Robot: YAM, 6 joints.
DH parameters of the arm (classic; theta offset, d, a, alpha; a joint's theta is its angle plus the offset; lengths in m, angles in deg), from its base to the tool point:
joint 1: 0 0.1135 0.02 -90
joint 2: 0 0 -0.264 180
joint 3: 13.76 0 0.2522 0
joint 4: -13.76 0 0.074 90
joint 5: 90 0 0 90
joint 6: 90 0.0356 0 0
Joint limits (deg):
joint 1: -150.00..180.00
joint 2: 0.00..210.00
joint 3: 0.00..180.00
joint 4: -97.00..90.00
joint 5: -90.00..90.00
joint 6: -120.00..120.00
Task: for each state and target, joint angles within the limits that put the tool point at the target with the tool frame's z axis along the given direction. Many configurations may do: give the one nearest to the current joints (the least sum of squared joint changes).
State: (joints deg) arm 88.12 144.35 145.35 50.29 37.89 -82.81
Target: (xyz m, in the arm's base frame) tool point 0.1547 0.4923 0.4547 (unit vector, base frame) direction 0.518 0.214 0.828
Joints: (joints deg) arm 74.30 150.16 162.79 54.68 26.16 -82.81
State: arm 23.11 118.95 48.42 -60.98 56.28 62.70
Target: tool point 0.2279 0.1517 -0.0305 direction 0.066 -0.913 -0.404
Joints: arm 39.23 147.14 68.77 -64.13 48.46 62.70
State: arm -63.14 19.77 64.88 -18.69 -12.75 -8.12
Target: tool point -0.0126 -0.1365 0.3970 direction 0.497 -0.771 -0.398
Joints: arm -105.53 47.89 68.47 -53.71 -43.26 -8.12
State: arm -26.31 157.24 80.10 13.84 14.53 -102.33
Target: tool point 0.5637 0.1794 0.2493 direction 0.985 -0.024 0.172
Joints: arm 18.83 144.94 123.08 32.39 19.91 -102.33
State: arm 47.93 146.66 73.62 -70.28 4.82 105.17
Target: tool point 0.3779 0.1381 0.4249 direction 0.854 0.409 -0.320
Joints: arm 19.57 99.07 105.22 -24.92 -5.70 105.17
